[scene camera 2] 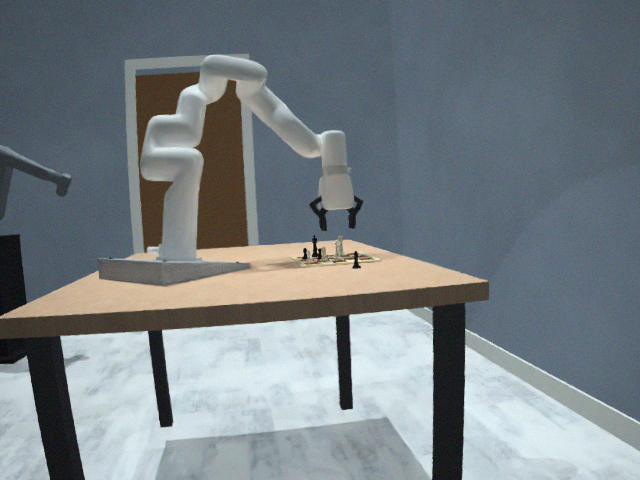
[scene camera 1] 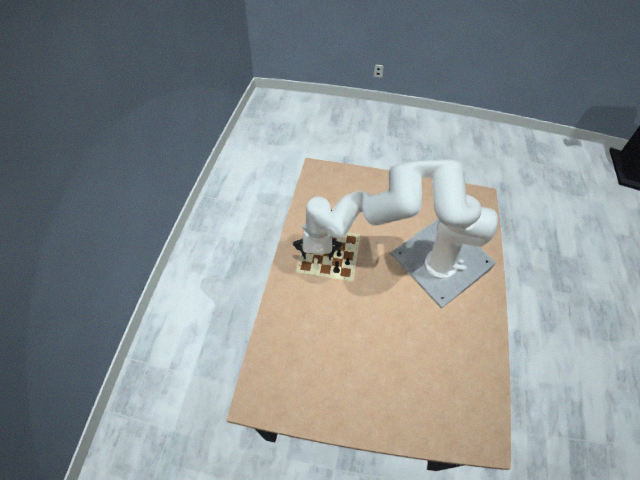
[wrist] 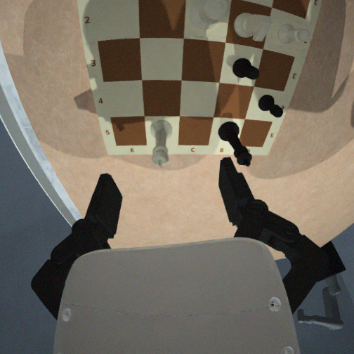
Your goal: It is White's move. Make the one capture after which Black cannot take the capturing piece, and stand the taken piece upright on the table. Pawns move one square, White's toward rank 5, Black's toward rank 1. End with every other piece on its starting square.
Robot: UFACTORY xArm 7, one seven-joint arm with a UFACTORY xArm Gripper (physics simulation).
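Frame: origin at the arm's base, x left, y ahead, z down, level; millimetres.
Seen in the pictures: gripper, between the fingertips: (scene camera 2: pixel 338 229) (scene camera 1: pixel 317 256); arm's base, origin of its link: (scene camera 2: pixel 178 260) (scene camera 1: pixel 441 264).
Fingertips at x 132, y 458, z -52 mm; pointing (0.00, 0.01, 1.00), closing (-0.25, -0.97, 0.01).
Note:
Offsets run from my fingertips to a thing's top centre.
My gripper (scene camera 1: pixel 316 256) (scene camera 2: pixel 337 227) (wrist: pixel 166 178) is wide open and empty, above the board {dx -78, dy -26, dz +77 mm} (scene camera 1: pixel 330 277) (wrist: pixel 120 100). A black piece {dx -260, dy +11, dz +40 mm} (scene camera 2: pixel 356 260) stands upright on the table beside the board; the arm mostly hides it in scene camera 1. In the wrist view, the white king (wrist: pixel 161 131) stands on D5, the black king (wrist: pixel 229 131) on B5, one black pawn (wrist: pixel 267 103) on A4 and another (wrist: pixel 243 68) on B3. A pale piece (wrist: pixel 214 10) is on C2, a white knight-like piece (wrist: pixel 250 25) on B2 and a white pawn (wrist: pixel 290 34) on A2. Rank 1 is cut off.
The grey base plate (scene camera 1: pixel 413 251) (scene camera 2: pixel 131 271) carries the arm at one side of the wooden table (scene camera 1: pixel 382 361) (scene camera 2: pixel 248 310). The white forearm (scene camera 1: pixel 390 206) reaches across the table to the board. The table's edge (scene camera 1: pixel 283 222) lies near the board's far side.

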